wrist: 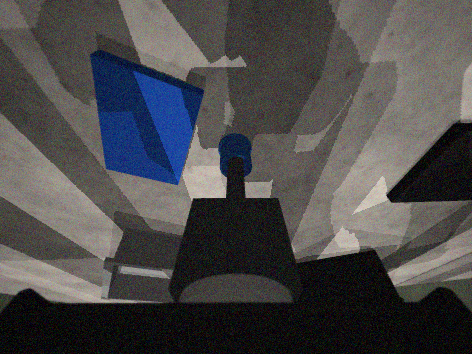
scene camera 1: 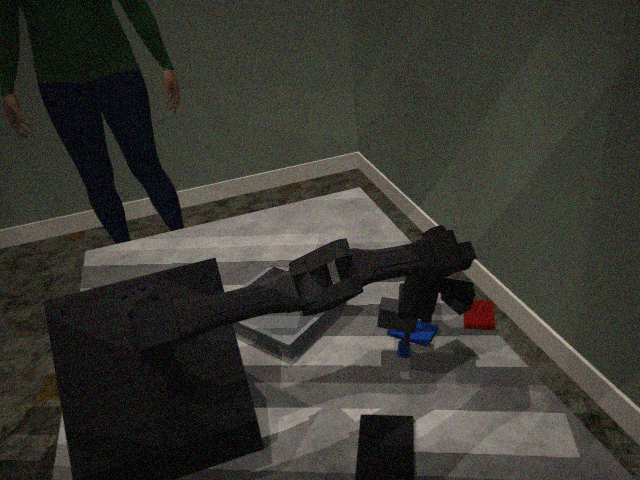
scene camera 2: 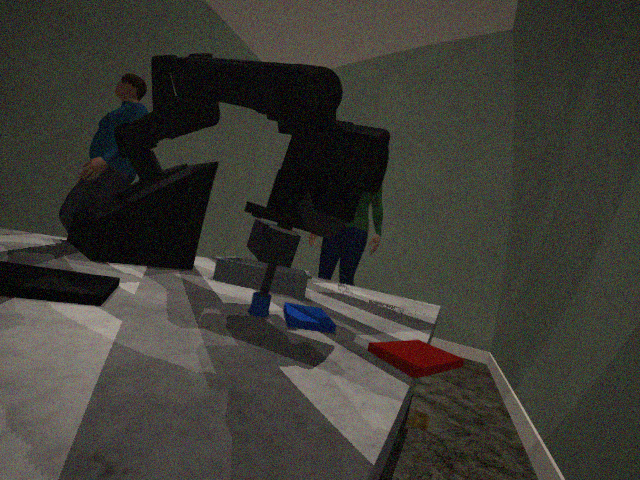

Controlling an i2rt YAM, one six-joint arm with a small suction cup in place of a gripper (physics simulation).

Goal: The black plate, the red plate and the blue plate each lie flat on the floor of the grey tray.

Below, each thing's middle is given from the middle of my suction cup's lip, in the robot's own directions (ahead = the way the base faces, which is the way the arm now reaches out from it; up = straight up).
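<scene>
With the blue plate (scene camera 2: 297,316), I find my suction cup 10 mm above it, 50 mm short of it and 50 mm to the right of it. Going by their middles, the blue plate is the nearest to my suction cup of the things named here. A black plate (scene camera 2: 31,282) lies 160 mm behind my suction cup, 190 mm to the right of it and 10 mm below it, while a red plate (scene camera 2: 418,359) is 20 mm to the left of my suction cup, 10 mm below it and 210 mm ahead of it. Of these, the black plate is the farthest from my suction cup, again going by their middles.
</scene>
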